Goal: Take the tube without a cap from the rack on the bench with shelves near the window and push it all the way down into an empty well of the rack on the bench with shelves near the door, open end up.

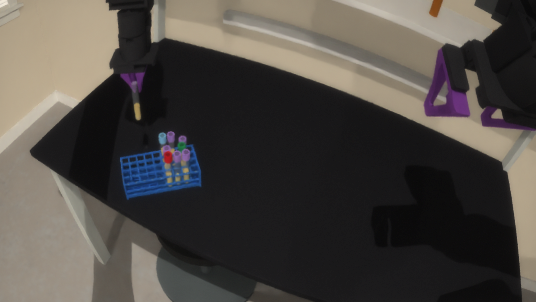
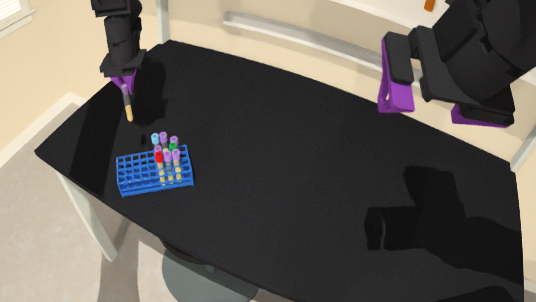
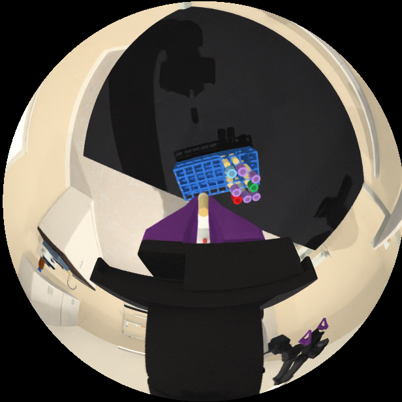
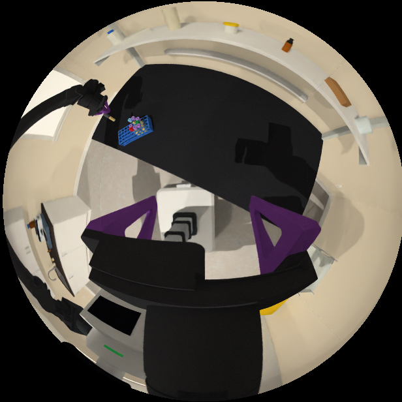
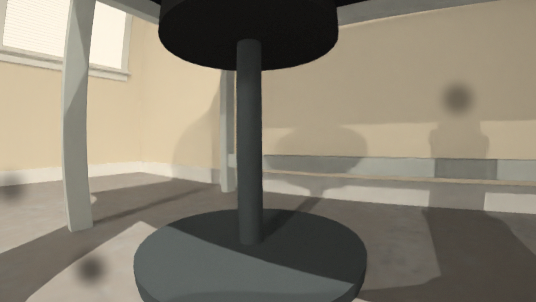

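My left gripper (image 1: 134,88) (image 2: 125,90) is shut on a slim clear tube with yellow contents (image 1: 137,111) (image 2: 129,113) (image 3: 203,206) (image 4: 112,119). The tube hangs bottom end down, slightly tilted, above the black bench behind the blue rack; its top is mostly hidden between the fingers. The blue rack (image 1: 128,194) (image 2: 122,193) stands on the bench with several capped tubes in its right part, capped light blue, purple, green and red; wells at its left are empty. My right gripper (image 1: 477,117) (image 2: 437,116) (image 4: 202,200) is open and empty, high near the bench's right end. No second rack shows.
The black bench (image 1: 300,165) (image 2: 300,165) has a shelf (image 4: 200,32) above its back edge, with bottles and a brown box (image 4: 338,92). A stool (image 5: 250,265) stands under the bench. A bench leg (image 5: 77,140) is at the left. Another dark-topped bench (image 4: 60,260) shows at lower left.
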